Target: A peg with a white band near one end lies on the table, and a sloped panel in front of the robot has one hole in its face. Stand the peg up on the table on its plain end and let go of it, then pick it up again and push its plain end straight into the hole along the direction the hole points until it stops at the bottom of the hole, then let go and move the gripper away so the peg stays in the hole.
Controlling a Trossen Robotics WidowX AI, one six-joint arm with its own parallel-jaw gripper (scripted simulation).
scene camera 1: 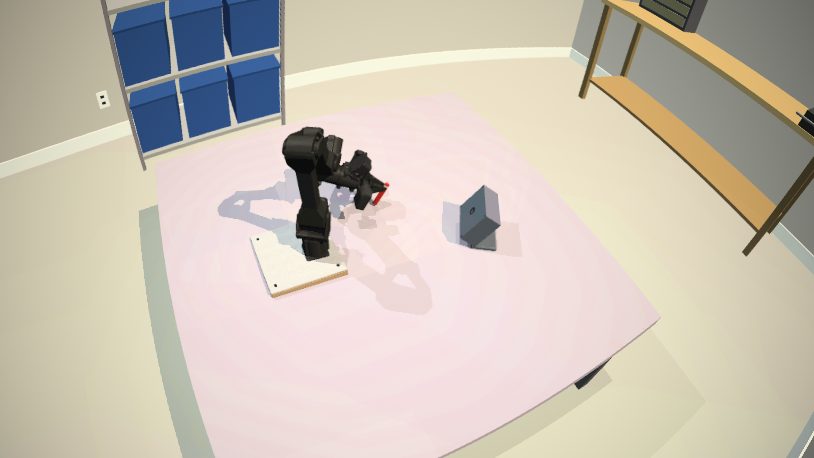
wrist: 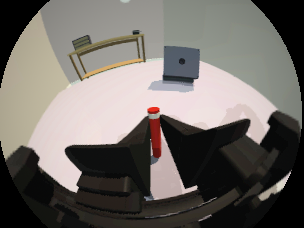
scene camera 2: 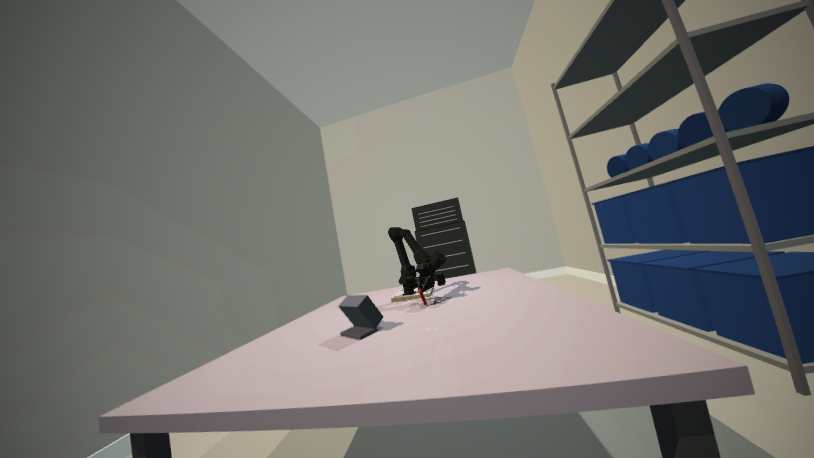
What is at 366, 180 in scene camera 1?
My gripper.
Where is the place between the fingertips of my gripper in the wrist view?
154, 118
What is my gripper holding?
A red peg.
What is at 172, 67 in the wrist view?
A grey sloped panel.
